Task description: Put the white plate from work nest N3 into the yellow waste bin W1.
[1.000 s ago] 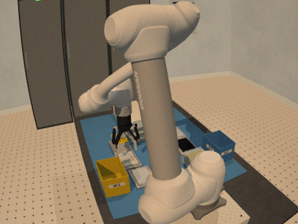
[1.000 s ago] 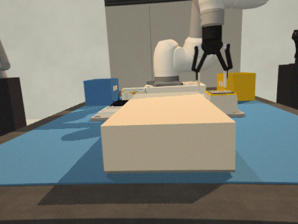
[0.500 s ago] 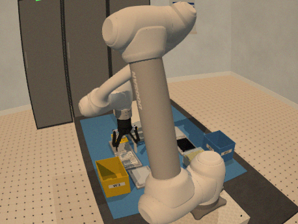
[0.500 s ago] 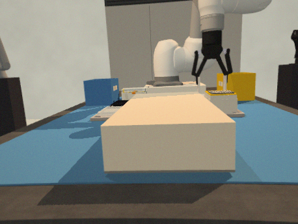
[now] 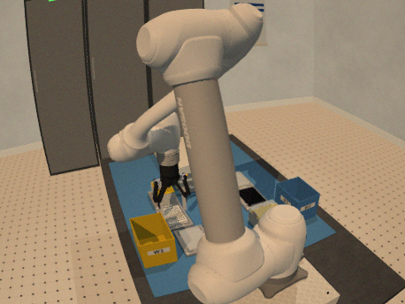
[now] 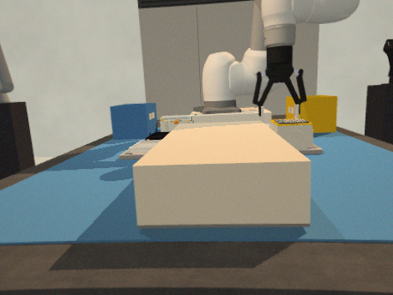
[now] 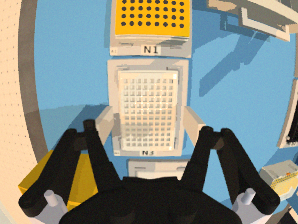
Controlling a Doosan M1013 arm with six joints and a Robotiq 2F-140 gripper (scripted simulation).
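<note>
Now: the white plate 4 cm below my hand. The rest, counted from my hand: yellow bin W1 (17 cm behind, 16 cm to the left, 3 cm below); flat tray (18 cm behind, 1 cm to the right, 5 cm below); yellow well plate (15 cm ahead, 2 cm to the right, 1 cm below).
</note>
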